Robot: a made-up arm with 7 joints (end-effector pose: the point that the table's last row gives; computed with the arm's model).
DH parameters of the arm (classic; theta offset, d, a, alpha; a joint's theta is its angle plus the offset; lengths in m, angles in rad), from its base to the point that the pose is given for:
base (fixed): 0 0 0 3.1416
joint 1: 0 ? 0 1.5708
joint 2: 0 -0.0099 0 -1.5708
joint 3: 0 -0.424 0 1.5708
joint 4: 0 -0.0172 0 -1.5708
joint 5: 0 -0.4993 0 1.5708
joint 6: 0 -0.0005 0 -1.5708
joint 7: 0 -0.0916 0 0
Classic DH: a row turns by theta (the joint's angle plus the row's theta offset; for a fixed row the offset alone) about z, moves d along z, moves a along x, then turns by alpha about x.
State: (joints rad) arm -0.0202 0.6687 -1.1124 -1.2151 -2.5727 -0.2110 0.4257
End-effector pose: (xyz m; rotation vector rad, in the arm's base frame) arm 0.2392 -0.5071 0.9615 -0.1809 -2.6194 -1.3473
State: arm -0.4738 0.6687 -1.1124 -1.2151 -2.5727 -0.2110 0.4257
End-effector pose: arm 0.4372 -0.3509 0.9615 0.3903 -2.4518 -1.1813
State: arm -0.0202 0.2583 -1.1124 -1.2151 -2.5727 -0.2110 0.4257
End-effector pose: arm -0.0352 -0.5126 0.9996 -0.0990 2.6293 1.3734
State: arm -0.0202 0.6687 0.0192 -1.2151 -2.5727 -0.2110 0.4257
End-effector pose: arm -0.0289 -0.0271 1.1656 1.3072 2.5231 0.3775
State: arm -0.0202 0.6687 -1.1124 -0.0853 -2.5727 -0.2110 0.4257
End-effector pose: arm 0.6358 -0.0394 1.1093 0.1800 -2.3228 -0.0116
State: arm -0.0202 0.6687 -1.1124 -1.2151 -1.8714 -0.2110 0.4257
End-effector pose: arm 0.2380 -0.5140 0.9503 -0.9374 -2.0993 -1.2286
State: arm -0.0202 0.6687 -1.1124 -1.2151 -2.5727 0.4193 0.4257
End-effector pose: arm 0.1850 -0.5046 0.9448 0.5649 2.3019 1.5027
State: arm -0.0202 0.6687 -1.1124 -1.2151 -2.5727 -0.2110 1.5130
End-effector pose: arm 0.2392 -0.5071 0.9615 -1.3408 -1.9079 -0.8945
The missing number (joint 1, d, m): -0.321
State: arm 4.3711 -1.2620 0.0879 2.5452 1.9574 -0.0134 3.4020
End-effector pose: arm -0.0025 0.1709 0.6149 0.2821 2.1553 -1.4831
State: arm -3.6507 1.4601 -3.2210 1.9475 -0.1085 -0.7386 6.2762
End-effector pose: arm -0.1976 -0.0768 0.8977 -2.9235 -0.9432 -0.3748
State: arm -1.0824 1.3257 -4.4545 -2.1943 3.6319 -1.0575 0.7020
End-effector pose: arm -0.3335 0.3763 0.2921 0.4761 1.8357 -0.7397
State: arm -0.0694 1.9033 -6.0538 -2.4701 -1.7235 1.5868 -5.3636
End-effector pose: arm 0.1049 0.1372 0.5722 1.2378 0.2489 0.1276
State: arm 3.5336 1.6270 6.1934 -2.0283 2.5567 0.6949 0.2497
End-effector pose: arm -0.1042 0.1542 0.7960 2.6208 -0.0304 -1.5787
